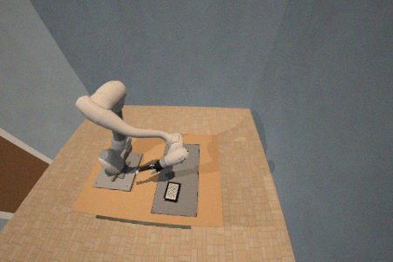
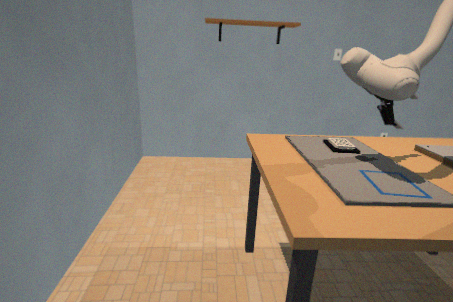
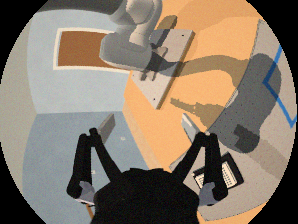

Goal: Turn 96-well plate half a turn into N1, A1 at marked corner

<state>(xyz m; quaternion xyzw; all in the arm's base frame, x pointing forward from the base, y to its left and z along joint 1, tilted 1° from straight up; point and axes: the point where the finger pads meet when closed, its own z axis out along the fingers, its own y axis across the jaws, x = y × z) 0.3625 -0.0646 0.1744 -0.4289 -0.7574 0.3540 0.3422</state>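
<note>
The white 96-well plate is 220 mm ahead of my hand, 180 mm below it and 70 mm to the right of it. Round my hand: black plate nest N1 (220 mm ahead, 190 mm below, 70 mm to the right).
</note>
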